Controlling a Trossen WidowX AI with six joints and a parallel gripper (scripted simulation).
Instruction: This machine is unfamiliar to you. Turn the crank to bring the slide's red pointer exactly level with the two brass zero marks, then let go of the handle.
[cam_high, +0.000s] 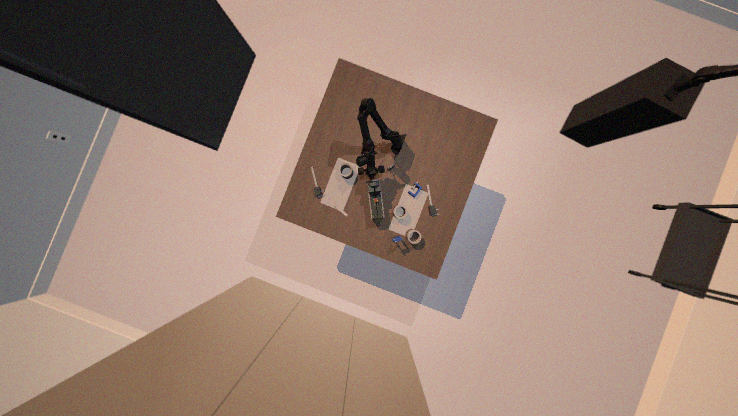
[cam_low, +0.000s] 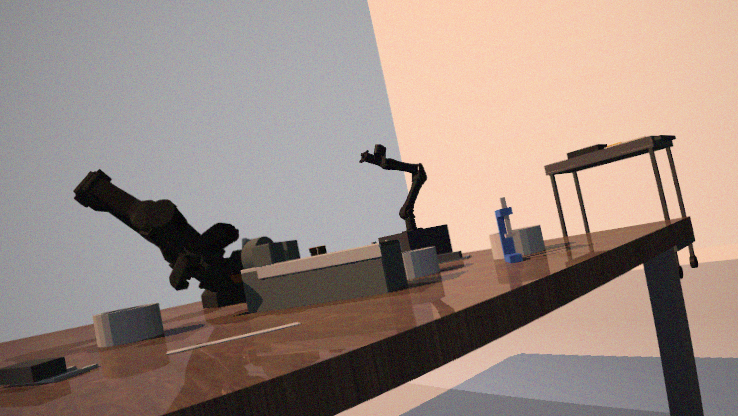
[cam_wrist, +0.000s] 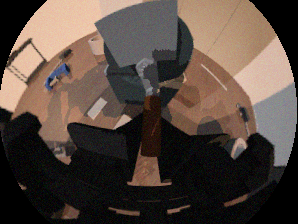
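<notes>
The crank handle lies 20 mm behind my gripper tip, 10 mm to the right of it and 30 mm above it. Also, from my gripper tip: red pointer 120 mm ahead, 100 mm to the left, 50 mm above; thin white rod 310 mm ahead, 110 mm to the right, 30 mm below.
</notes>
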